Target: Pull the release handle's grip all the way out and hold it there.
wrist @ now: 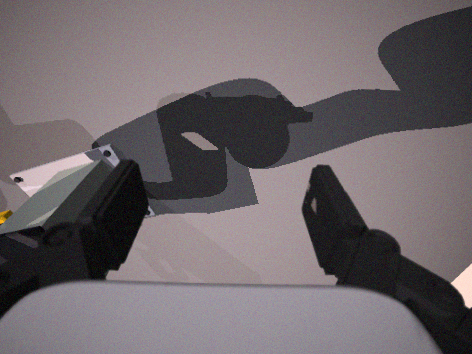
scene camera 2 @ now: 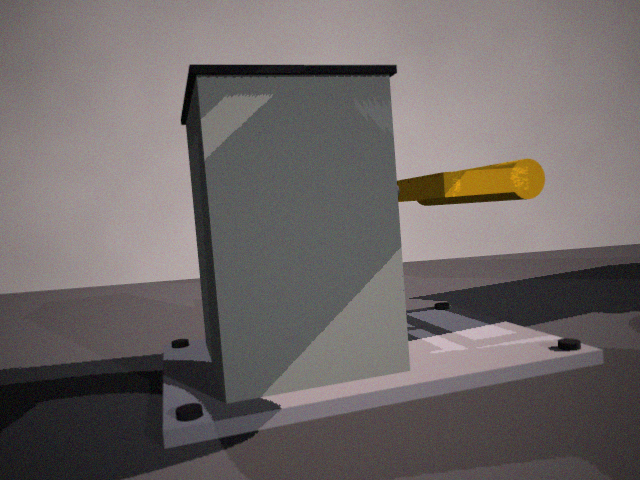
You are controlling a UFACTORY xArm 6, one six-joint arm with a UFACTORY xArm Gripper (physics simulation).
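Observation:
The yellow grip [scene camera 2: 485, 181] [wrist: 5, 217] of the release handle sticks out sideways from the grey-green housing [scene camera 2: 305, 222] [wrist: 55, 192], on the right side in the scene view. In the wrist view a small piece of it shows at the left edge. My gripper [wrist: 225, 185] is open and empty, high above the table. Its left finger overlaps part of the housing in the wrist view, and the grip lies outside the fingers, beyond the left one. The gripper does not show in the scene view.
The housing has a dark lid [scene camera 2: 294, 70] and stands on a pale base plate [scene camera 2: 361, 388] [wrist: 45, 172] with black bolts at its corners. Shadows of the arm fall across the table [wrist: 310, 50] around it. A light patch shows at the wrist view's right edge.

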